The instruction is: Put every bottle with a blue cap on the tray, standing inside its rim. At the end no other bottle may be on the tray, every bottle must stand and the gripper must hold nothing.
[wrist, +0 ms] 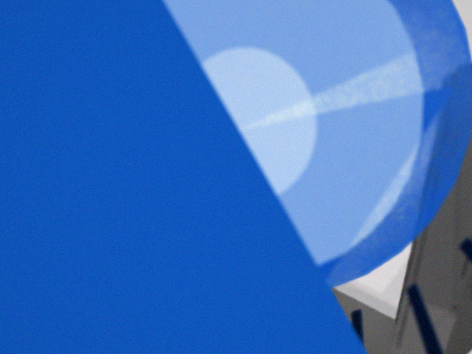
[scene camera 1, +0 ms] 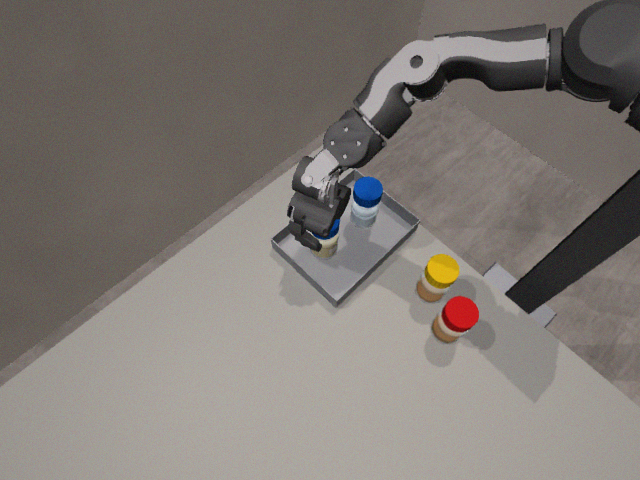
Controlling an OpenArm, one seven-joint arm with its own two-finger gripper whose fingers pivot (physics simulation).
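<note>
A blue-capped bottle with pale yellow contents looks upright inside the tray's outline, toward its left corner. My gripper is shut on it near its cap, with one dark finger in front on the left; the other finger is hidden. Whether its base touches the tray floor cannot be told. The second blue-capped bottle, with clear contents, stands on the grey tray near its back corner. In the wrist view a blue cap fills most of the picture, very close.
A yellow-capped bottle and a red-capped bottle stand on the table to the right of the tray, outside its rim. The table's edge runs close behind them. A dark post rises beyond that edge.
</note>
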